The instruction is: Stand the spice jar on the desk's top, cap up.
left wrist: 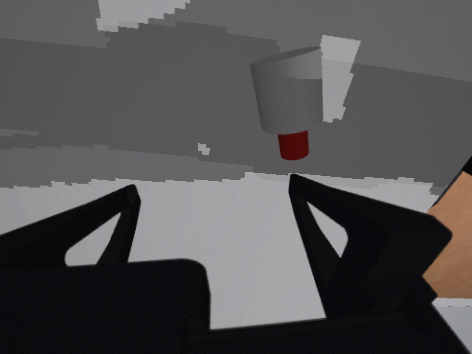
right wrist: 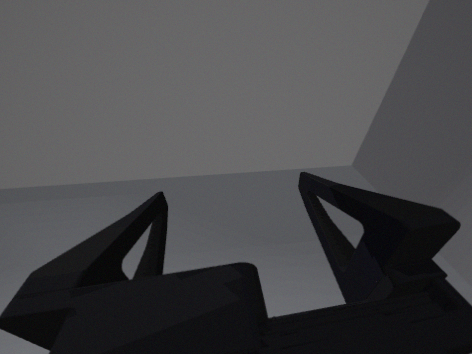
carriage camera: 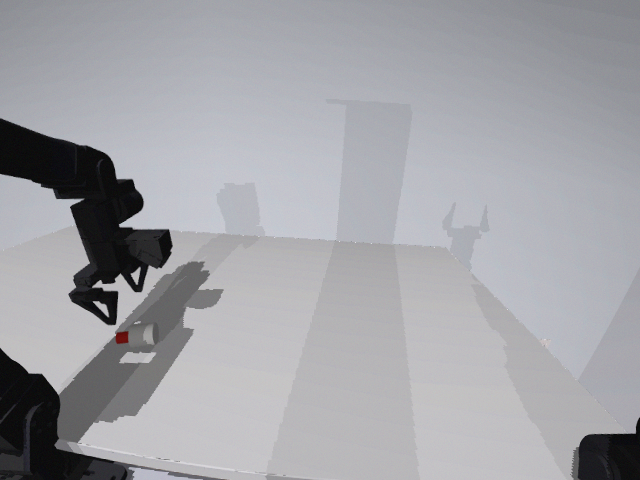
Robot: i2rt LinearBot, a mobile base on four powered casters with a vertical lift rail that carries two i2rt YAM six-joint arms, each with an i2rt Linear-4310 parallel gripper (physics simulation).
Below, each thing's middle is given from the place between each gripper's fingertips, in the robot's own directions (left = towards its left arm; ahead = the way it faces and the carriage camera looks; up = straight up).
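From my left hand, the spice jar (carriage camera: 139, 335) sits 40 mm behind and 50 mm to the right, and it's 30 mm below.
As for my right gripper, that's 66 cm to the right of the spice jar and 20 cm short of it, and it's 37 cm above it.
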